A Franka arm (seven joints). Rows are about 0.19 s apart.
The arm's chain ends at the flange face. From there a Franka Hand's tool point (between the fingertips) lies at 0.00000 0.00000 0.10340 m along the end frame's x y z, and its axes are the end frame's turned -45 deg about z.
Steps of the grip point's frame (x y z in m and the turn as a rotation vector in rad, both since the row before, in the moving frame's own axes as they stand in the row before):
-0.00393 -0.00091 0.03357 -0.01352 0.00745 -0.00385
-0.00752 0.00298 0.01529 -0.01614 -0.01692 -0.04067
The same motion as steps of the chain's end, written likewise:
-0.00496 0.00169 0.03358 -0.00429 0.01483 -0.00385
-0.00320 0.00501 0.01532 -0.02338 -0.00055 -0.04067

